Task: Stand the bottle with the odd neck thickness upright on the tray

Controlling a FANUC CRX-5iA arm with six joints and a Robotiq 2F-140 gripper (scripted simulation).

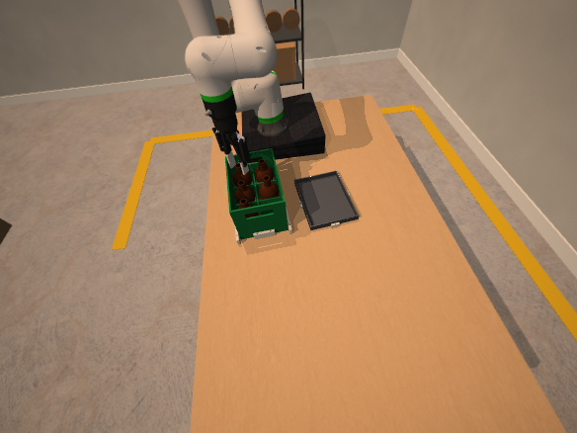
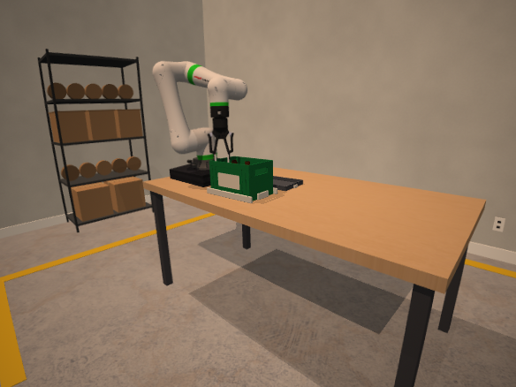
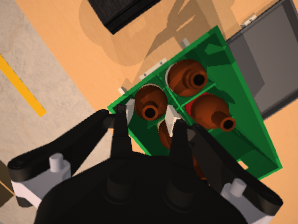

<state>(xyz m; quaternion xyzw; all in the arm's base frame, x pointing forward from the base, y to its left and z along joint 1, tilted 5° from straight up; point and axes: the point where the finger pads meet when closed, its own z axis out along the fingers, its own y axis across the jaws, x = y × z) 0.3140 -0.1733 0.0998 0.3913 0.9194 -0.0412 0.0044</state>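
The glass bottle is 9 cm to the left of my hand and 8 cm below it. The rest, counted from my hand: dark grey tray (12 cm ahead, 31 cm to the left, 16 cm below); green crate (9 cm ahead, 4 cm to the left, 9 cm below).
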